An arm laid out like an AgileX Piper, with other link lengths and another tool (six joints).
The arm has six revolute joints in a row. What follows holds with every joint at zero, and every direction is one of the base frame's. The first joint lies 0.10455 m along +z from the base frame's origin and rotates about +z. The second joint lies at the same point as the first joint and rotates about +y. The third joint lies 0.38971 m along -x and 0.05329 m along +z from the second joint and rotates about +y. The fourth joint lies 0.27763 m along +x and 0.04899 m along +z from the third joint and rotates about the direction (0.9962, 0, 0.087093). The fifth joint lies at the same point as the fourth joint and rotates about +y. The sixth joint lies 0.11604 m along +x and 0.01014 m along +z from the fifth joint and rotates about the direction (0.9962, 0, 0.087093). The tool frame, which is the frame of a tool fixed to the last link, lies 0.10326 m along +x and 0.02 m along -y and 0.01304 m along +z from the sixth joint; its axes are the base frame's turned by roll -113.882, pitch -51.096 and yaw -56.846 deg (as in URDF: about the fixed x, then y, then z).
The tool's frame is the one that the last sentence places.
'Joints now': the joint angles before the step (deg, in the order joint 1, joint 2, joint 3, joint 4, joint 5, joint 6). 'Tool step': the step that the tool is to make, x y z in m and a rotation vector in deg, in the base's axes. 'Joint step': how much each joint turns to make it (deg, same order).
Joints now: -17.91, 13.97, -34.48, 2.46, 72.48, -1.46
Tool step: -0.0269, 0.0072, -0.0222, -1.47, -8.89, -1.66
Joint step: 0.01, -12.96, 3.50, -0.35, 0.46, 2.23
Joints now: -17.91, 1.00, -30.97, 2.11, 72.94, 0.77
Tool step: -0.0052, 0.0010, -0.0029, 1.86, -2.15, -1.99
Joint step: 0.01, -2.08, 0.14, -0.14, 0.36, 3.20
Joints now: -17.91, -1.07, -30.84, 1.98, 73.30, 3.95
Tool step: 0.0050, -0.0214, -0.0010, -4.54, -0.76, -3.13
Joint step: 0.00, -0.01, 2.48, -5.22, -4.59, 0.22
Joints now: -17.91, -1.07, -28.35, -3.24, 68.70, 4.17
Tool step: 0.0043, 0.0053, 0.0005, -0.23, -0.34, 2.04
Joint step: -0.02, -0.01, 0.21, 1.76, -0.67, -1.87
